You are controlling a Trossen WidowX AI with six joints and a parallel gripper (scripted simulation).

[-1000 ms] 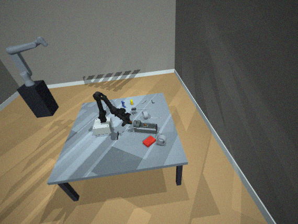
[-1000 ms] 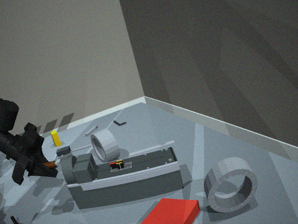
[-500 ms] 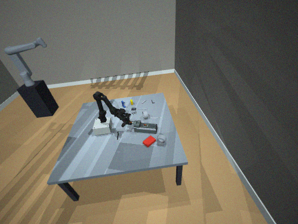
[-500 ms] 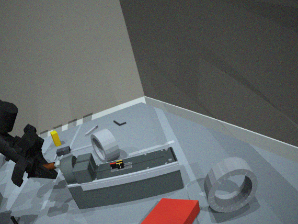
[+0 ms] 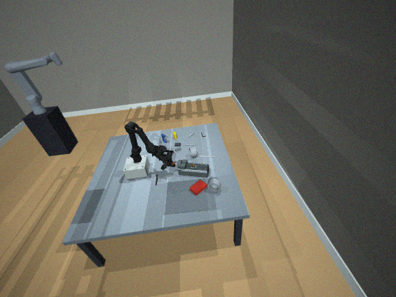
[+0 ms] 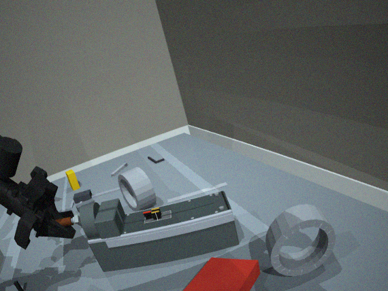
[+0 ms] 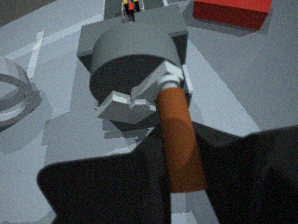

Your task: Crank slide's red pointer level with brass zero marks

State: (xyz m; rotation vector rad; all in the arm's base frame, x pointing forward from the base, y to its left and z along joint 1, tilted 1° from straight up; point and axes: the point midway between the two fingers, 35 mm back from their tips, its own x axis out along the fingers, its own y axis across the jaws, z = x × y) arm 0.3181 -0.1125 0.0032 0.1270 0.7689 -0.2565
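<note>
My gripper tip is now 15 cm short of the red pointer and 2 cm to the left of it. The rest, counted from my gripper tip: brown handle 3 cm above, 2 cm behind; yellow block 57 cm to the left, 5 cm below, 1 cm behind; blue clamp 52 cm to the left, 13 cm behind, 3 cm below.
</note>
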